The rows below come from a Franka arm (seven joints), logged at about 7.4 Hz.
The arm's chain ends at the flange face. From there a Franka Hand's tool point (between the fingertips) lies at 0.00 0.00 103.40 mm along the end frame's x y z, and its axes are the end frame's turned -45 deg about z.
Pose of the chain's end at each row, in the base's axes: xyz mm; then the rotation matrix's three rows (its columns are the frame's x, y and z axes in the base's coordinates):
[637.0 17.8 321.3], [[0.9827 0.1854 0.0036], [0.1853 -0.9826 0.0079], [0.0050 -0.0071 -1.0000]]
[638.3 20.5 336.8], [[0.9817 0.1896 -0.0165], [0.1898 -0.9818 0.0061], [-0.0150 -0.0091 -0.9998]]
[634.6 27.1 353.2], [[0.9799 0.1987 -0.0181], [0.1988 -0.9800 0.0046], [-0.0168 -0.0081 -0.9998]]
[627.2 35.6 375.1], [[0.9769 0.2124 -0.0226], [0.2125 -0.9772 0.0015], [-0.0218 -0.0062 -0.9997]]
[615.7 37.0 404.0], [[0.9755 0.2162 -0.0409], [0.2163 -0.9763 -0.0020], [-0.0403 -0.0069 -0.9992]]
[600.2 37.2 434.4], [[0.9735 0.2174 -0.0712], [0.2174 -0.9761 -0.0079], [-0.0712 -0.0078 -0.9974]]
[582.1 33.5 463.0], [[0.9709 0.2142 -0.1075], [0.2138 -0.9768 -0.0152], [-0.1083 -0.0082 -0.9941]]
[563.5 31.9 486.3], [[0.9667 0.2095 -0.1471], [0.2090 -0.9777 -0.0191], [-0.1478 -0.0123 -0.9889]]
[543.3 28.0 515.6], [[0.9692 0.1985 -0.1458], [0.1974 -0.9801 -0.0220], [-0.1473 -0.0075 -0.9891]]
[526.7 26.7 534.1], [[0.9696 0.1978 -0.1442], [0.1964 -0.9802 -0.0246], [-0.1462 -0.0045 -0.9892]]
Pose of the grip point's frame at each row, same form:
[637.4 18.6 217.9], [[0.5638 0.8260 0.0036], [0.8258 -0.5638 0.0079], [0.0086 -0.0015 -1.0000]]
[636.6 21.1 233.4], [[0.5601 0.8282 -0.0165], [0.8284 -0.5600 0.0061], [-0.0042 -0.0170 -0.9998]]
[632.7 27.6 249.8], [[0.5524 0.8334 -0.0181], [0.8335 -0.5524 0.0046], [-0.0062 -0.0176 -0.9998]]
[624.9 35.8 271.7], [[0.5406 0.8410 -0.0226], [0.8412 -0.5407 0.0015], [-0.0110 -0.0198 -0.9997]]
[611.5 36.8 300.7], [[0.5369 0.8427 -0.0409], [0.8433 -0.5374 -0.0020], [-0.0236 -0.0334 -0.9992]]
[592.8 36.4 331.3], [[0.5346 0.8421 -0.0712], [0.8439 -0.5365 -0.0079], [-0.0448 -0.0559 -0.9974]]
[571.0 31.9 360.2], [[0.5351 0.8380 -0.1075], [0.8419 -0.5395 -0.0152], [-0.0708 -0.0824 -0.9941]]
[548.3 29.9 384.0], [[0.5354 0.8317 -0.1471], [0.8391 -0.5436 -0.0191], [-0.0958 -0.1132 -0.9889]]
[528.2 25.7 413.3], [[0.5450 0.8257 -0.1458], [0.8326 -0.5535 -0.0220], [-0.0989 -0.1095 -0.9891]]
[511.8 24.2 431.8], [[0.5457 0.8255 -0.1442], [0.8320 -0.5542 -0.0246], [-0.1002 -0.1066 -0.9892]]

